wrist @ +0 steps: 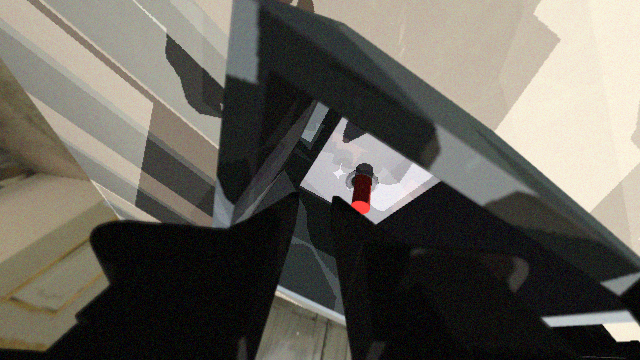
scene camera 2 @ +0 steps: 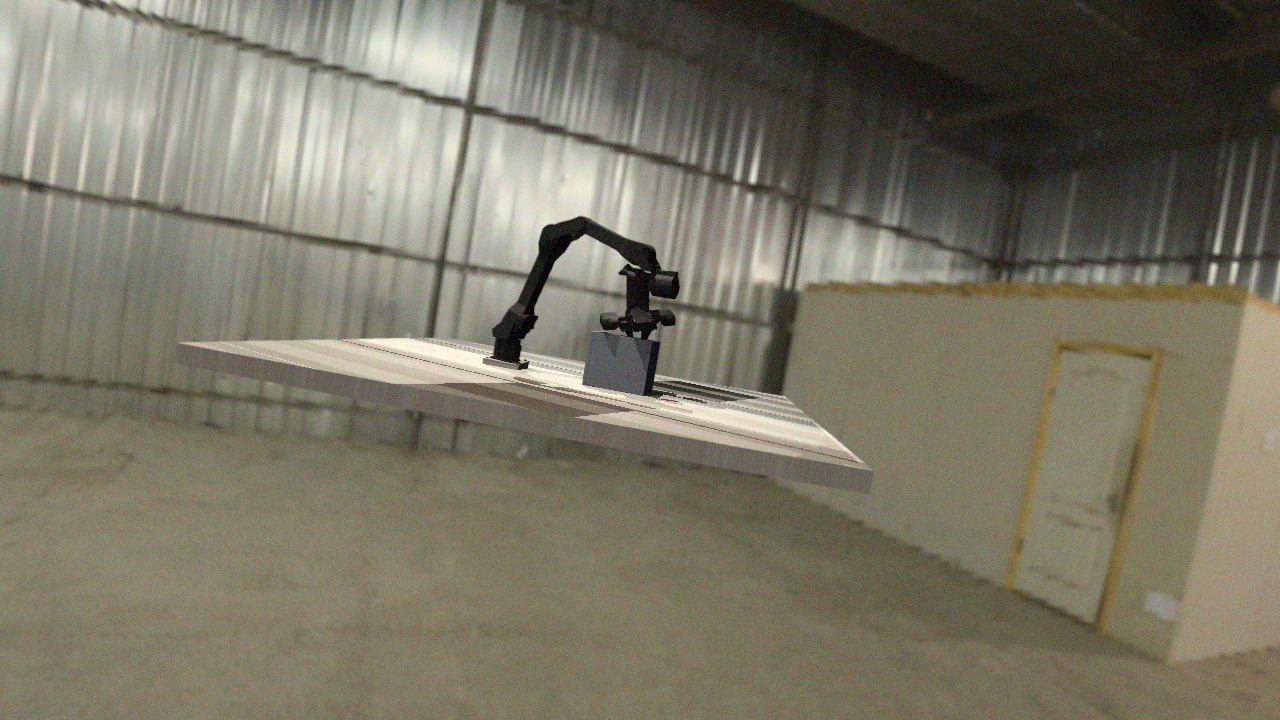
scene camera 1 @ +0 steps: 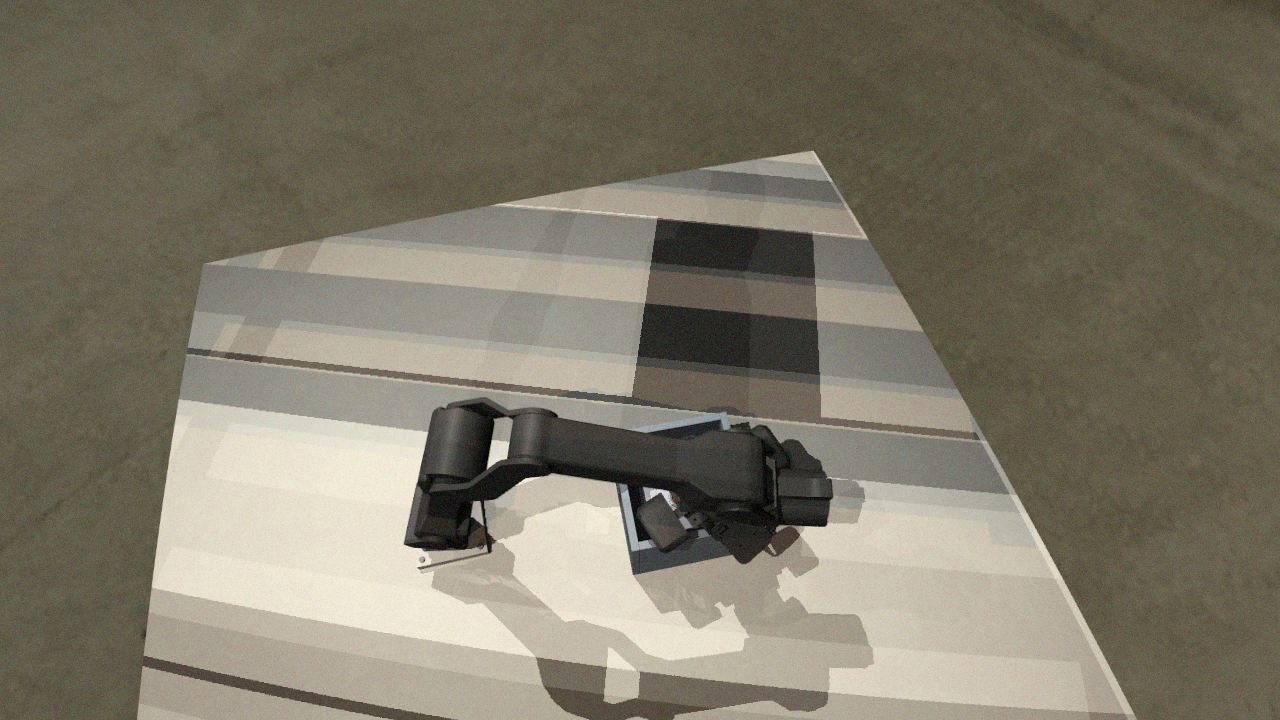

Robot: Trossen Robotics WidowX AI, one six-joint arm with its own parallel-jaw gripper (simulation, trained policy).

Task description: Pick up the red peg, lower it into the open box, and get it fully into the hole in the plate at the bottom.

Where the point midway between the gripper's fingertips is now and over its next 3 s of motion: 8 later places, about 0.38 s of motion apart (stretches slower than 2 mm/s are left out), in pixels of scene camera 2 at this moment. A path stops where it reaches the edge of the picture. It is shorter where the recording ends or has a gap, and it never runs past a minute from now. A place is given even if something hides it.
The gripper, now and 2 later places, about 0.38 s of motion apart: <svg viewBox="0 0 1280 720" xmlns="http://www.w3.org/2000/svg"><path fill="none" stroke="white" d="M637 349L643 342L649 338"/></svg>
